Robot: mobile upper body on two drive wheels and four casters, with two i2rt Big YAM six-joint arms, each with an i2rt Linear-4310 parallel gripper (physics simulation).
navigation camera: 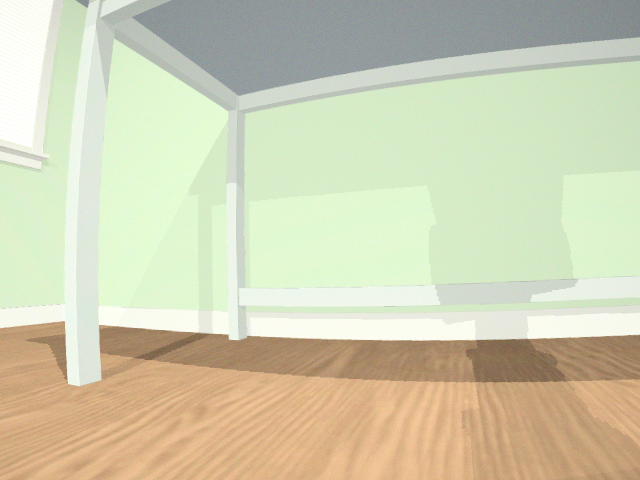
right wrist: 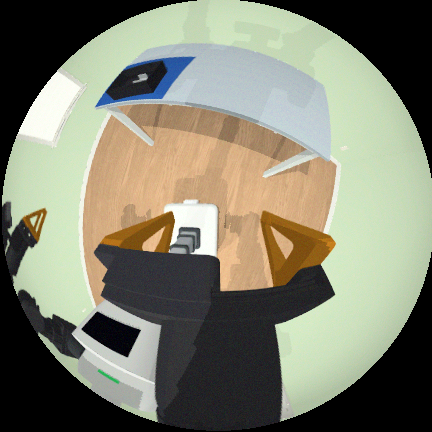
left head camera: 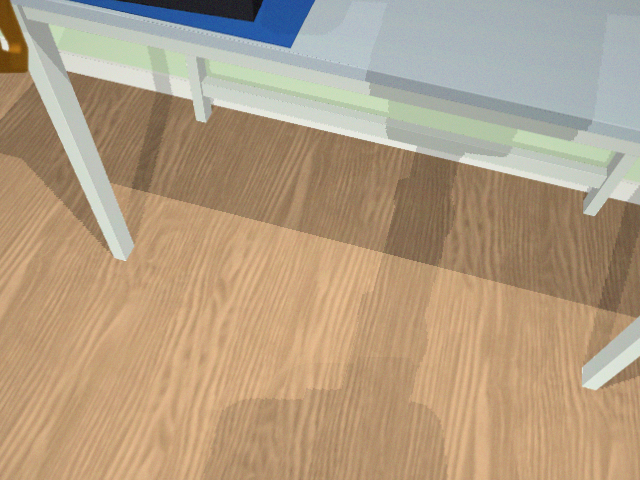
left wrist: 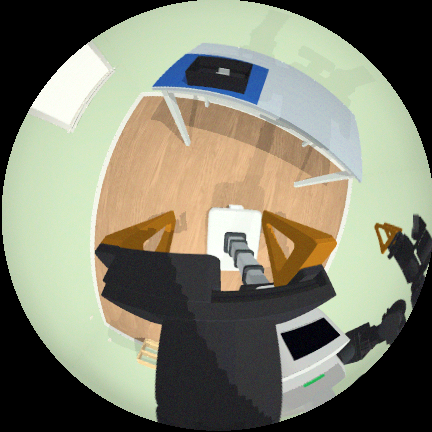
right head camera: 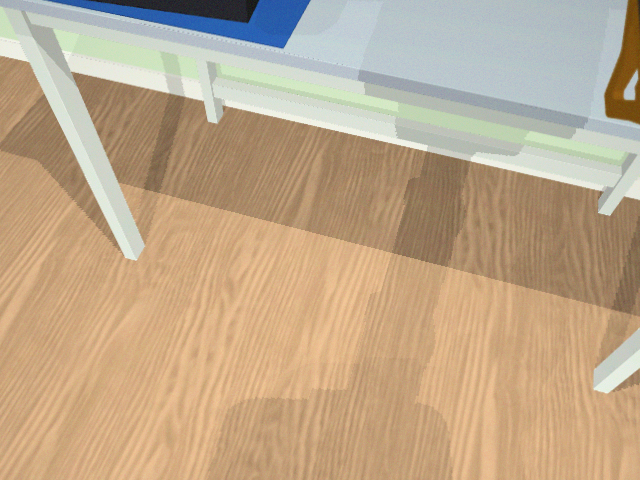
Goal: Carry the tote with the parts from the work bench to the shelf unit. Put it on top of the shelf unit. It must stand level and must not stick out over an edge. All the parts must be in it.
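Places are measured from the left arm's base along level axes (x ahead, y left, z up), in metres.
Where they show: left gripper, fingertip midpoint: (right wrist: 42,210) (left wrist: 218,214); right gripper, fingertip midpoint: (right wrist: 217,215) (left wrist: 379,223).
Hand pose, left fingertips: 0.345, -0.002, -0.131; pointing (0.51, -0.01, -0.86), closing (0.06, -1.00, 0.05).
Note:
After its pixels a point has its place, as x, y, z.
The black tote (left head camera: 206,5) {0.948, -0.034, -0.476} (right head camera: 196,6) {0.949, -0.026, -0.475} (left wrist: 215,83) {0.960, 0.033, -0.463} (right wrist: 122,89) {0.965, 0.057, -0.422} sits on a blue mat (left head camera: 279,32) {0.908, -0.157, -0.494} (right head camera: 273,32) {0.910, -0.157, -0.494} (left wrist: 259,84) {1.056, -0.207, -0.494} (right wrist: 176,75) {1.062, -0.221, -0.495} at the picture-left end of the work bench (left head camera: 465,46) {0.897, -0.466, -0.496} (right head camera: 465,46) {0.891, -0.473, -0.496} (left wrist: 315,100) {1.124, -0.630, -0.496} (right wrist: 240,82) {0.989, -0.564, -0.496}. A grey part (left wrist: 224,71) {1.110, -0.007, -0.473} (right wrist: 141,78) {1.104, 0.006, -0.482} shows in it; other parts cannot be made out. My left gripper (left wrist: 218,214) {0.345, -0.002, -0.131} is open and empty, well short of the bench. My right gripper (right wrist: 217,215) {0.345, -0.453, -0.137} is open and empty too, also away from the tote. The shelf unit cannot be clearly identified.
Bench legs (left head camera: 85,149) {1.052, 0.323, -0.942} (right head camera: 87,149) {1.039, 0.327, -0.923} (navigation camera: 82,206) {1.044, 0.326, -1.034} stand ahead. My white base (left wrist: 220,225) {0.157, -0.082, -1.150} (right wrist: 205,220) {0.168, -0.379, -1.150} is on the wood floor. A window (left wrist: 75,87) (right wrist: 52,107) (navigation camera: 23,72) {1.759, 1.308, -0.189} is at picture left. A pale slatted wooden object (left wrist: 149,354) {-2.648, 1.155, -1.065} shows low in the left wrist view.

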